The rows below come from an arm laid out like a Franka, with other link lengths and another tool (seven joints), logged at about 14 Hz.
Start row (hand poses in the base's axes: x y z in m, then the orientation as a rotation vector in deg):
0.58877 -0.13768 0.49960 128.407 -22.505 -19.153
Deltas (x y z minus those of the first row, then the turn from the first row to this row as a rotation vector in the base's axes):
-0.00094 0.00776 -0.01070 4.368 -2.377 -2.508
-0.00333 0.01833 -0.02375 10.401 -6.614 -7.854
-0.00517 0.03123 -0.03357 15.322 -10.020 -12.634
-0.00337 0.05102 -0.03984 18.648 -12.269 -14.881
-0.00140 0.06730 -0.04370 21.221 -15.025 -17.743
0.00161 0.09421 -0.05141 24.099 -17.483 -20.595
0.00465 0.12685 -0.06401 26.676 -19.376 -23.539
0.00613 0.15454 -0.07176 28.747 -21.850 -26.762
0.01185 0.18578 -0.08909 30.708 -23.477 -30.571
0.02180 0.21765 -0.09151 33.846 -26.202 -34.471
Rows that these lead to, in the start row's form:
0.58783 -0.12992 0.48890 132.907 -26.275 -18.973
0.58544 -0.11935 0.47585 138.878 -34.398 -18.559
0.58360 -0.10645 0.46603 143.405 -41.752 -18.421
0.58540 -0.08666 0.45976 146.561 -45.635 -17.808
0.58737 -0.07038 0.45590 148.803 -50.668 -16.667
0.59038 -0.04347 0.44819 151.177 -55.609 -15.918
0.59342 -0.01083 0.43559 153.025 -60.428 -15.819
0.59490 0.01686 0.42784 154.207 -66.015 -14.968
0.60062 0.04810 0.41051 154.799 -71.918 -15.487
0.61057 0.07997 0.40809 156.401 -78.776 -14.877

